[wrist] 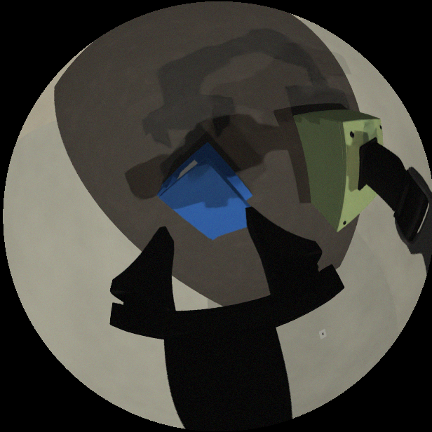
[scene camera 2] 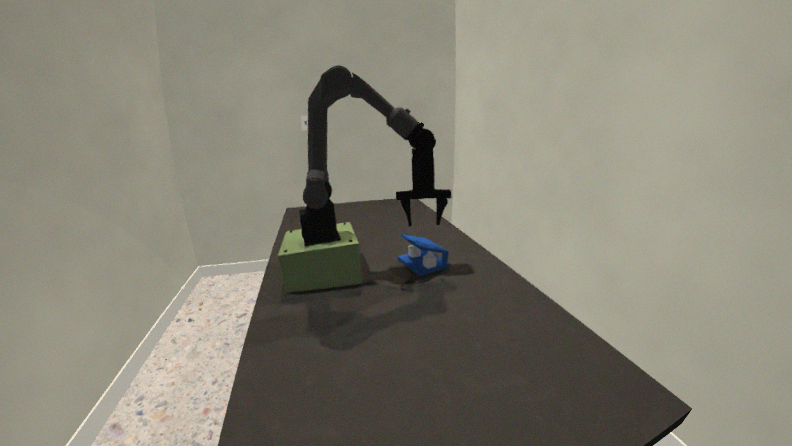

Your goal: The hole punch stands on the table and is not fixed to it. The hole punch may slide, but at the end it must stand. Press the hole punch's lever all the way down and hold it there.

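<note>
The blue hole punch (scene camera 2: 419, 270) stands upright on the dark table (scene camera 2: 471, 360) (wrist: 120, 85), with light grey round parts between its base and lever. Its lever (scene camera 2: 423, 243) (wrist: 200, 202) is raised, tilted up towards the side of the robot's base. My gripper (scene camera 2: 424, 224) (wrist: 206, 225) is open, with nothing between its fingers, and points down above the hole punch without touching it. In the wrist view the right fingertip overlaps the lever's edge. Much of the base is hidden under the lever in the wrist view.
The green block (scene camera 2: 323, 270) (wrist: 325, 165) under the robot's arm stands beside the hole punch, to its left in the scene view and to its right in the wrist view. The table's long edge and a wall lie on the hole punch's other side.
</note>
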